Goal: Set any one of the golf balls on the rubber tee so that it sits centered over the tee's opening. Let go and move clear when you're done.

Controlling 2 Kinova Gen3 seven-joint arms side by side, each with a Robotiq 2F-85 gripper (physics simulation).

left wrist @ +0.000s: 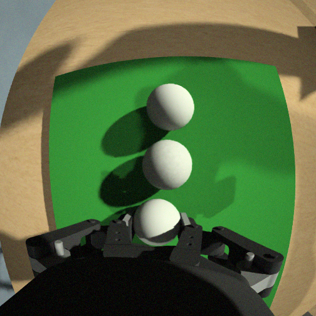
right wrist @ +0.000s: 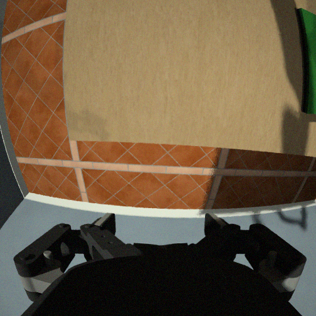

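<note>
Three white golf balls are in a row on the green mat [left wrist: 260, 200] [right wrist: 311, 65]. The far ball [left wrist: 170, 106] and the middle ball [left wrist: 167, 164] stand a little apart, with shadows to their left. The nearest golf ball [left wrist: 157, 220] is between the fingers of my left gripper [left wrist: 156, 220], which is shut on it, a fingertip at each side. My right gripper [right wrist: 159, 224] is open with its fingers wide apart, and no ball shows between them. The rubber tee does not show in either view.
The wooden table top [left wrist: 200, 40] [right wrist: 185, 75] surrounds the mat. In the right wrist view the table's edge runs above a tiled floor [right wrist: 125, 187], with a blue-grey area nearer the gripper. Dark arm shadows fall across the table and the mat.
</note>
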